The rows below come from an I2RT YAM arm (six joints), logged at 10 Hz.
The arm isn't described. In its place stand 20 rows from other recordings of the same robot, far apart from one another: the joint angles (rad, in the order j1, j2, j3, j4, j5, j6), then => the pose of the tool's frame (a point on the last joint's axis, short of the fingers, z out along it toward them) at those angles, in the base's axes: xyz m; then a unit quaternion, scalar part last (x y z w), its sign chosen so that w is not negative.
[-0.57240 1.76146 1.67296 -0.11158 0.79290 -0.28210] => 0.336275 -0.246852 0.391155 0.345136 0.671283 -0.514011 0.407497
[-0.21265 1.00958 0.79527 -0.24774 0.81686 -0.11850] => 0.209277 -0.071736 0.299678 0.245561 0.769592 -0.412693 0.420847
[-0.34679 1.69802 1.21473 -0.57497 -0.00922 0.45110] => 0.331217 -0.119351 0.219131 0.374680 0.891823 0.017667 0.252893
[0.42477 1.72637 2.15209 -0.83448 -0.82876 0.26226] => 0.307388 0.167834 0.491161 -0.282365 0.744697 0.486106 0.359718
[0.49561 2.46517 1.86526 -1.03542 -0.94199 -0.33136] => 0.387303 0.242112 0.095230 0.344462 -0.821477 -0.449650 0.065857
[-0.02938 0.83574 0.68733 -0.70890 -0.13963 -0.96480] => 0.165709 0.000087 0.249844 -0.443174 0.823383 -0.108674 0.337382
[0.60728 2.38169 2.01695 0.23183 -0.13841 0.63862] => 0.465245 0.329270 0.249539 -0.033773 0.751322 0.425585 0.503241
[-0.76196 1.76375 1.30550 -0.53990 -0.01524 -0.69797] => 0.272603 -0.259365 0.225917 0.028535 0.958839 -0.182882 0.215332
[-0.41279 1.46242 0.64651 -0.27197 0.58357 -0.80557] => 0.222212 -0.118733 0.146772 -0.113998 0.925495 -0.360112 0.027992
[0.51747 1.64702 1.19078 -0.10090 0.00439 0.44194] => 0.329892 0.187598 0.264705 -0.031945 0.873703 0.222321 0.431504
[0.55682 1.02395 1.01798 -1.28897 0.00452 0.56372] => 0.134155 0.083326 0.292083 0.003728 0.990493 0.071168 0.117660
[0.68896 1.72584 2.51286 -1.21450 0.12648 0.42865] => 0.227256 0.181348 0.544893 -0.075031 0.836662 0.241200 0.485993
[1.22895 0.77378 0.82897 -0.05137 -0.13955 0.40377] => 0.056257 0.172881 0.371837 -0.327555 0.625153 0.548665 0.448172
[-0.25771 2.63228 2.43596 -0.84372 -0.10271 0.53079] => 0.540380 -0.138654 0.158919 0.357750 0.894961 0.084727 0.252748
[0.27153 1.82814 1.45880 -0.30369 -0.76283 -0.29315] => 0.393501 0.135088 0.274147 -0.388105 0.758078 0.330984 0.406376
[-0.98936 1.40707 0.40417 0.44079 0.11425 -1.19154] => 0.134940 -0.212707 0.141410 -0.060760 0.872386 -0.450946 0.178602
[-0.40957 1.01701 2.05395 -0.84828 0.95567 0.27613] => 0.031573 -0.045402 0.597213 0.523992 0.413909 -0.338063 0.663193
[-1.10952 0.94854 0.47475 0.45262 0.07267 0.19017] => 0.096046 -0.199044 0.267307 0.452297 0.553158 -0.333433 0.615034
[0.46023 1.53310 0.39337 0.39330 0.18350 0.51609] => 0.224142 0.103865 0.105783 0.062170 0.911014 0.112954 0.391702
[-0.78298 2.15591 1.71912 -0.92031 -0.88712 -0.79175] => 0.326844 -0.286330 0.190017 -0.049705 0.897869 0.232890 0.370300
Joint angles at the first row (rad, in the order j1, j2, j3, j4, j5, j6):
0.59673 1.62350 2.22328 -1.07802 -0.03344 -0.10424
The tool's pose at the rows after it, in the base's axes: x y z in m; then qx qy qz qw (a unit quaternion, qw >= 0):
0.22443 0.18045 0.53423 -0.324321 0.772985 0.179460 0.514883
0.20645 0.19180 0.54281 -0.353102 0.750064 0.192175 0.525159
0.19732 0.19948 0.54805 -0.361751 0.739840 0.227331 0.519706
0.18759 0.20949 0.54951 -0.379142 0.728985 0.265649 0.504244
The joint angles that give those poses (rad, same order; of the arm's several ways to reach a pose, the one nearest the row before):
0.67014 1.63306 2.31970 -1.10476 -0.05713 -0.08725
0.74304 1.63102 2.35246 -1.10576 -0.04427 -0.10708
0.78060 1.64360 2.38999 -1.11211 -0.08083 -0.07334
0.82388 1.65229 2.40668 -1.11559 -0.13163 -0.04426

